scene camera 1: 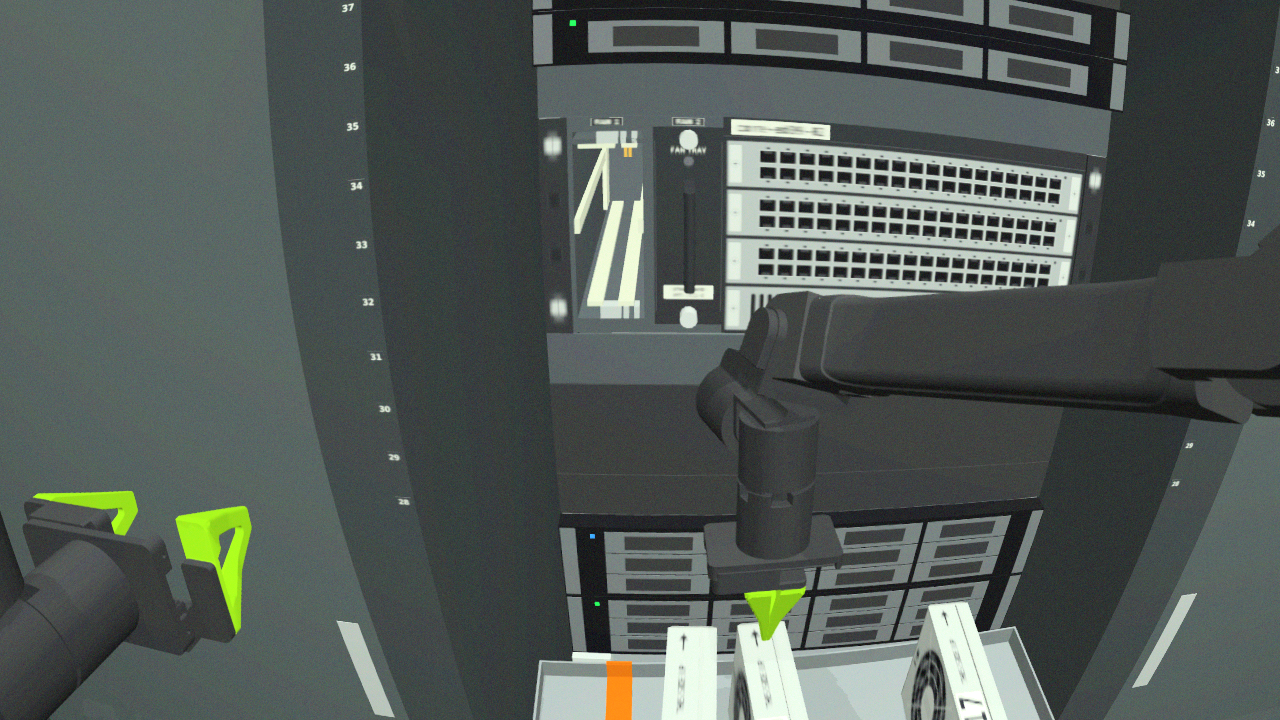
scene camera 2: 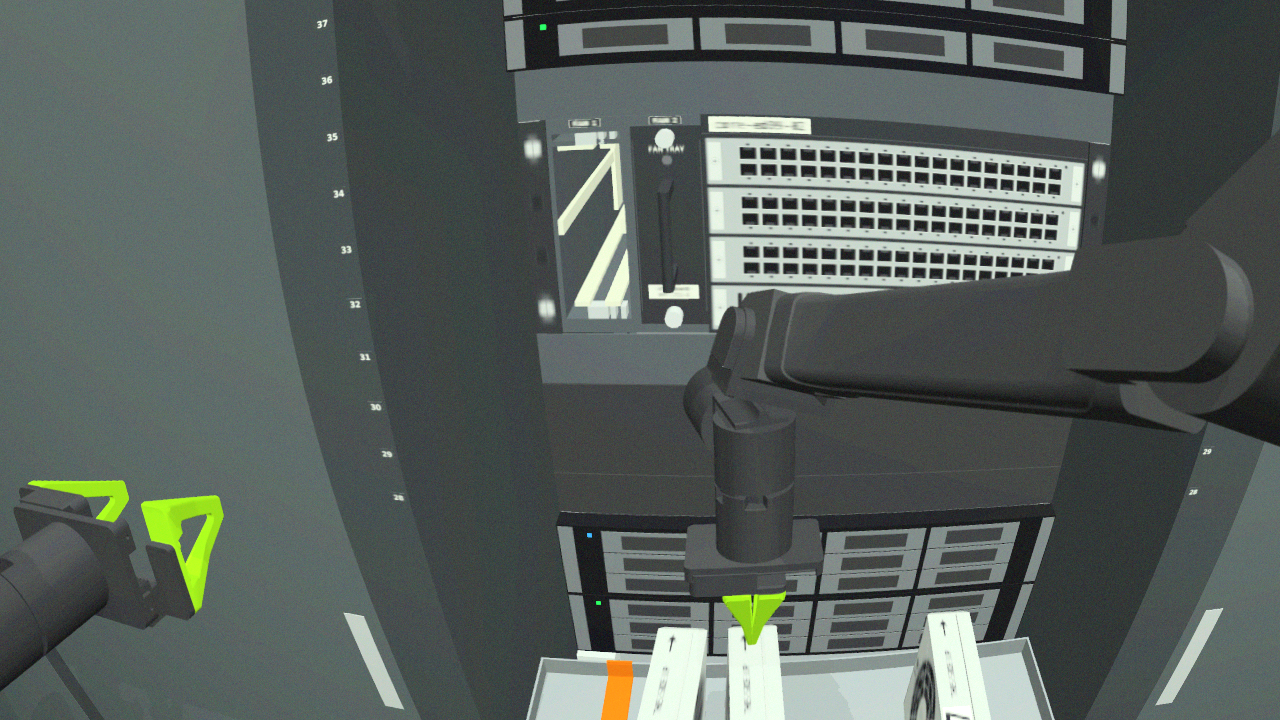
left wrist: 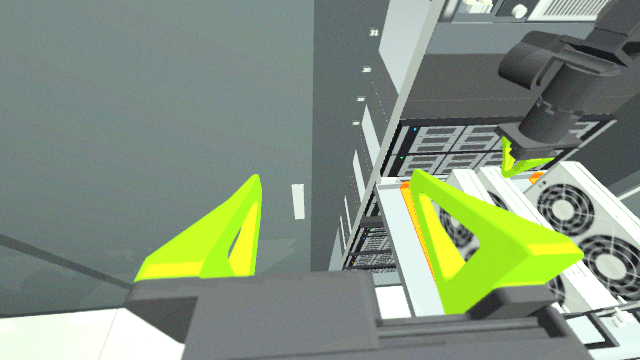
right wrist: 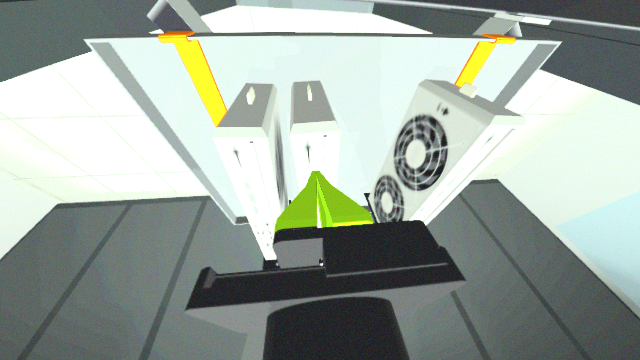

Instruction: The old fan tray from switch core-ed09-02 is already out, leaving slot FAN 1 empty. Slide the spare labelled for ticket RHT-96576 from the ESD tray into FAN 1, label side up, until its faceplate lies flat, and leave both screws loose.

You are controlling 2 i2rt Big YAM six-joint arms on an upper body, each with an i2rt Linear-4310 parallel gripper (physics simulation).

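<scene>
Slot FAN 1 point(scene camera 1: 605, 259) point(scene camera 2: 602, 259) is an open bay with pale rails inside, left of a fitted dark fan tray. Three white spare fan trays stand on edge in the ESD tray point(scene camera 1: 859, 685) point(scene camera 2: 841, 689) point(right wrist: 370, 65): a left spare point(scene camera 1: 689, 671) point(scene camera 2: 675, 671) point(right wrist: 245, 165), a middle spare point(scene camera 1: 771, 676) point(scene camera 2: 753, 671) point(right wrist: 312, 135) and a right spare point(scene camera 1: 962, 644) point(scene camera 2: 953, 662) point(right wrist: 435, 145). Their ticket labels are unreadable. My right gripper point(scene camera 1: 768, 635) point(scene camera 2: 752, 640) point(right wrist: 315, 176) is shut and empty, its tips at the middle spare's upper end. My left gripper point(scene camera 1: 156, 514) point(scene camera 2: 134, 505) point(left wrist: 337, 179) is open and empty, far left.
The fitted fan tray point(scene camera 1: 667, 223) point(scene camera 2: 644, 223) has a vertical handle and two pale screws. Port cards fill the switch to its right. Servers stand behind the ESD tray. An orange strap point(scene camera 1: 618, 689) point(scene camera 2: 617, 689) crosses the tray's left part. The right arm spans the rack's right side.
</scene>
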